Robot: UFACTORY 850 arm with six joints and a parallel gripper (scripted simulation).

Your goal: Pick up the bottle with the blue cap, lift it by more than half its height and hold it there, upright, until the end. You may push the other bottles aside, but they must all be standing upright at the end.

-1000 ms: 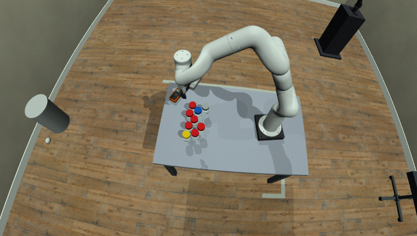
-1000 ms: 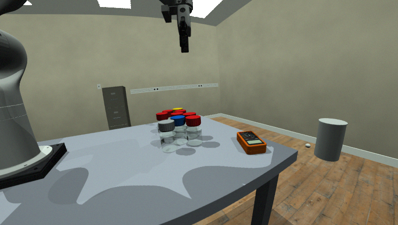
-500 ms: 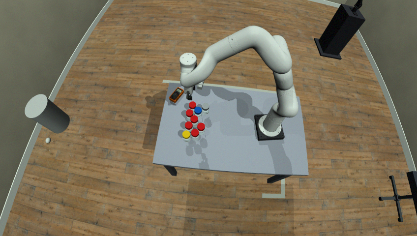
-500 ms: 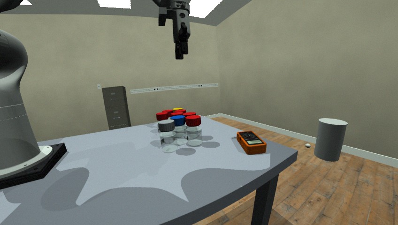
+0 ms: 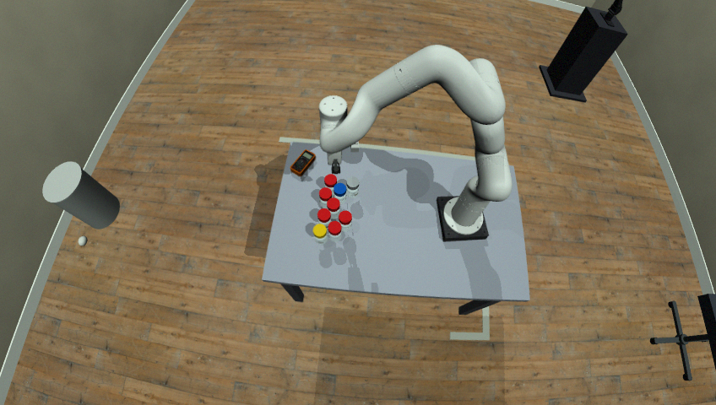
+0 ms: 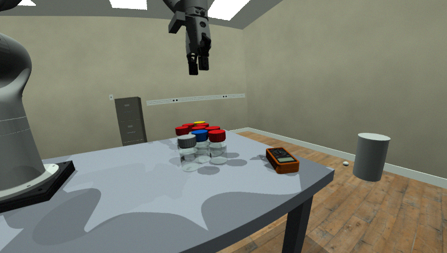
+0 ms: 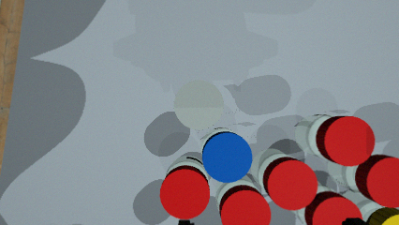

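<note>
Now: hand 26 cm above the blue-capped bottle and 2 cm past it. Round my hand: grey-capped bottle 26 cm below, 7 cm behind, 4 cm to the right; yellow-capped bottle 26 cm below, 19 cm to the left, 5 cm ahead; orange multimeter 29 cm below, 18 cm to the right, 18 cm ahead.
</note>
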